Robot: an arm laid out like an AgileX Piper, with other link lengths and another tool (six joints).
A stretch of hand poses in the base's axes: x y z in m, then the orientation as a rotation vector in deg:
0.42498, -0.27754, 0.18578, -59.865, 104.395, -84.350
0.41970, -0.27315, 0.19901, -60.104, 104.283, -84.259
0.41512, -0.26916, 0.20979, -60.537, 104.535, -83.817
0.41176, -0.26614, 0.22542, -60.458, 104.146, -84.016
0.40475, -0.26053, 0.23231, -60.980, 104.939, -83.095
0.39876, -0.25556, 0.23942, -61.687, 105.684, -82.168
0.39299, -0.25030, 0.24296, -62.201, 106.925, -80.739
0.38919, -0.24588, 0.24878, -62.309, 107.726, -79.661
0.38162, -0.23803, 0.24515, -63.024, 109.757, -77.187
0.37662, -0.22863, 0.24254, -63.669, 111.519, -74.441
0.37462, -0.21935, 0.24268, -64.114, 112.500, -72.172
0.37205, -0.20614, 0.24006, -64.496, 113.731, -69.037
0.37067, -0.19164, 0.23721, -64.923, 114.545, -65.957
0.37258, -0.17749, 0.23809, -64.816, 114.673, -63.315
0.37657, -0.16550, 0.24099, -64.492, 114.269, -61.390
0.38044, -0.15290, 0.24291, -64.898, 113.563, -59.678
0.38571, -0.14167, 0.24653, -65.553, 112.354, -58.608
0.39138, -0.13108, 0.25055, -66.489, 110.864, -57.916
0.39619, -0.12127, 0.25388, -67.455, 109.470, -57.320
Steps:
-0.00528, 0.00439, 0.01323, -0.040, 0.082, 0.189
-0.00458, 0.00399, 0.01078, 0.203, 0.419, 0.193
-0.00336, 0.00302, 0.01563, -0.180, -0.283, 0.120
-0.00701, 0.00561, 0.00689, 0.598, 0.797, 0.112
-0.00599, 0.00497, 0.00711, 0.525, 0.891, 0.199
-0.00577, 0.00526, 0.00354, 1.014, 1.074, 0.049
-0.00380, 0.00442, 0.00582, 0.835, 0.557, 0.020
-0.00757, 0.00785, -0.00363, 1.761, 1.720, 0.064
-0.00500, 0.00940, -0.00261, 1.914, 1.542, 0.287
-0.00200, 0.00928, 0.00014, 1.546, 0.941, 0.473
-0.00257, 0.01321, -0.00262, 2.190, 1.121, 0.616
-0.00138, 0.01450, -0.00285, 2.089, 0.914, 0.837
0.00191, 0.01415, 0.00088, 1.929, 0.149, 0.851
0.00399, 0.01199, 0.00290, 1.480, -0.362, 0.804
0.00387, 0.01260, 0.00192, 1.042, -0.152, 1.207
0.00527, 0.01123, 0.00362, 0.471, -0.402, 1.370
0.00567, 0.01059, 0.00402, 0.076, -0.462, 1.515
0.00481, 0.00981, 0.00333, -0.012, -0.373, 1.438

